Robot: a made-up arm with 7 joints.
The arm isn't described. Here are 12 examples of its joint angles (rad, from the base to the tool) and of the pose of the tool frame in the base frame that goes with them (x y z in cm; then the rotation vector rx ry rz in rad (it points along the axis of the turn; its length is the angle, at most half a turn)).
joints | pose
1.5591 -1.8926 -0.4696 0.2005 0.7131 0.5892 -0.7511 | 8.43 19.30 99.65 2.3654 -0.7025 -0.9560
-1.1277 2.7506 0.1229 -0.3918 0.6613 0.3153 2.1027 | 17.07 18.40 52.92 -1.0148 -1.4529 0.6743
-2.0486 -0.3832 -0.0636 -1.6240 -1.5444 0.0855 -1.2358 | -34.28 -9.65 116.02 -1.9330 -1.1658 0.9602
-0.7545 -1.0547 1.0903 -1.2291 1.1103 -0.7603 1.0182 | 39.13 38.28 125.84 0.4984 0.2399 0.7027
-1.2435 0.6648 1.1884 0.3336 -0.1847 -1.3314 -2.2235 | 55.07 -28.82 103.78 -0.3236 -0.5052 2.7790
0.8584 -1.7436 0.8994 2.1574 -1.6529 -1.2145 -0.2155 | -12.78 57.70 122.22 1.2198 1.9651 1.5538
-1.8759 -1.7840 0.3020 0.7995 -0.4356 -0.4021 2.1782 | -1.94 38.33 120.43 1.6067 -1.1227 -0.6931
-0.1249 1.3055 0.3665 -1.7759 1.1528 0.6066 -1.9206 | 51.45 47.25 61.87 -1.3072 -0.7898 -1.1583
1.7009 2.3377 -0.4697 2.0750 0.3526 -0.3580 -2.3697 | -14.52 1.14 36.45 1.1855 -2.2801 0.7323
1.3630 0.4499 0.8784 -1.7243 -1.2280 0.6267 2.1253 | -21.57 81.03 65.38 1.2049 1.2142 -1.8895
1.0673 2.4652 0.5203 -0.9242 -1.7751 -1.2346 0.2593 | -16.36 13.57 44.90 0.7670 0.6190 -0.3918
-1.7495 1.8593 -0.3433 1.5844 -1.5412 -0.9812 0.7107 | 26.04 -16.01 51.65 -0.8932 0.0969 -0.1742
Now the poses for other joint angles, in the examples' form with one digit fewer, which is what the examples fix.
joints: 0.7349 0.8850 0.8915 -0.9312 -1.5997 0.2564 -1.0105
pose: 28.2 73.6 54.7 -2.853 -0.279 -0.906
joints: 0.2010 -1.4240 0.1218 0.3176 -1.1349 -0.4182 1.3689
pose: 3.8 35.0 133.2 2.515 1.685 0.728
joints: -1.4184 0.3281 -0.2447 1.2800 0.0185 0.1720 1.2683
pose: -1.3 -43.6 109.8 1.862 2.094 0.972
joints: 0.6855 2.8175 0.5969 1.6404 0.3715 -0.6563 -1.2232
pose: -41.8 23.9 37.1 1.195 -2.587 -0.619
